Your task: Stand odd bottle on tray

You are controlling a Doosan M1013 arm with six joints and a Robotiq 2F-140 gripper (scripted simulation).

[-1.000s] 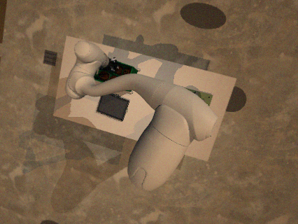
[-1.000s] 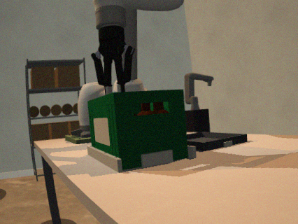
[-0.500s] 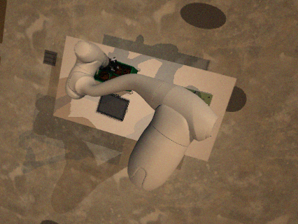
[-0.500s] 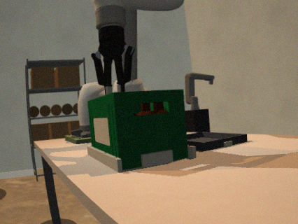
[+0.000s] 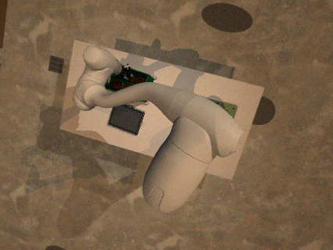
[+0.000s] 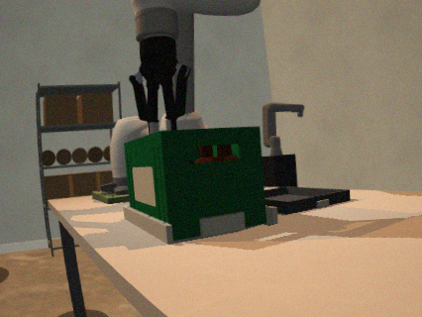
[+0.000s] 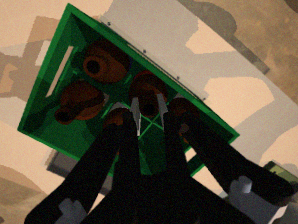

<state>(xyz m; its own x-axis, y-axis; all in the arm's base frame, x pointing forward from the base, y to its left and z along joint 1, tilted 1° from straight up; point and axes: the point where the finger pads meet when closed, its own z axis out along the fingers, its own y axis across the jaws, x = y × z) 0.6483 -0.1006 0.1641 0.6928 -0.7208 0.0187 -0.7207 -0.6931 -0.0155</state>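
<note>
My hand is 90 mm above the brown bottle. From my hand the other things lie so: green crate (40 mm to the left, 90 mm below); then dark tray (20 mm behind, 310 mm to the left, 160 mm below).
</note>
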